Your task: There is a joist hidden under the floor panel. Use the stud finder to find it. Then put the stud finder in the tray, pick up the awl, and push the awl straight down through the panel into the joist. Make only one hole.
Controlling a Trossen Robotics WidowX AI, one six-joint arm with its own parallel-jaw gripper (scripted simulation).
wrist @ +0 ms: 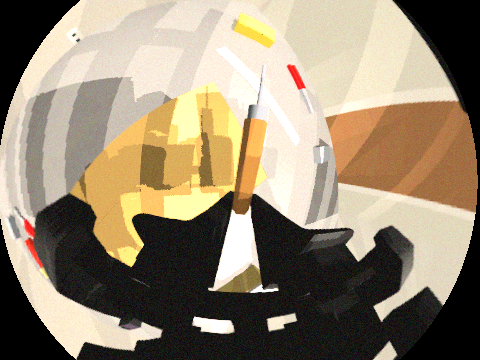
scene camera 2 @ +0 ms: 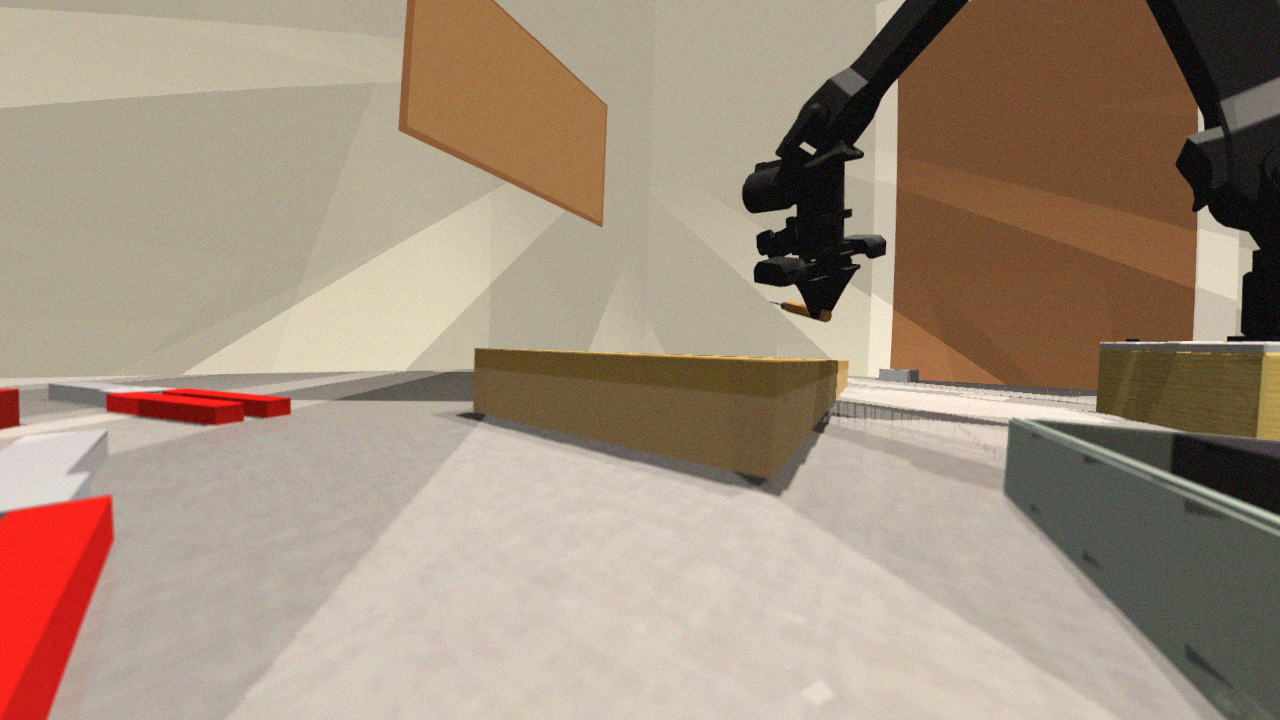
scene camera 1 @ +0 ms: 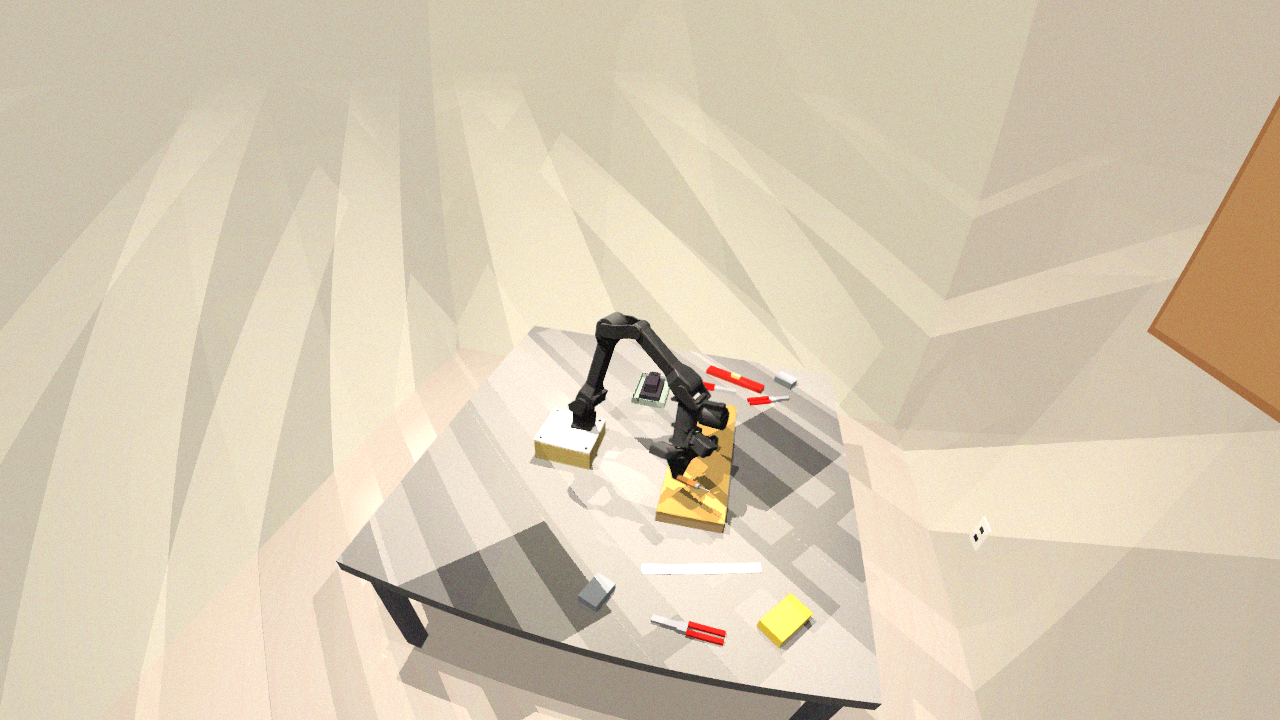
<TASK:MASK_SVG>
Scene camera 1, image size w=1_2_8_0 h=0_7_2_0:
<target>my gripper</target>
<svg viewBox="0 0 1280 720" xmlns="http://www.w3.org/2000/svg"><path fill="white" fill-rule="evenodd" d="M719 438L715 435L708 437L702 434L702 428L697 426L697 423L675 421L675 423L671 424L671 427L674 427L673 437L669 438L669 442L673 443L673 445L664 441L653 442L650 444L649 453L667 460L671 477L676 479L677 475L684 475L691 460L695 457L705 458L711 456L713 451L718 449Z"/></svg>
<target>white strip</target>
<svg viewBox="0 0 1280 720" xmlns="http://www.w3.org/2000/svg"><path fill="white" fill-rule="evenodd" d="M763 572L761 562L720 564L641 563L642 574L718 575Z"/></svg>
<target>yellow block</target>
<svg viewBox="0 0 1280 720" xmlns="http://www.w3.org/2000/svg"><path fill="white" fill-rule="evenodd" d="M791 593L764 615L756 625L778 648L795 634L813 614Z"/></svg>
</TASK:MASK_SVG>
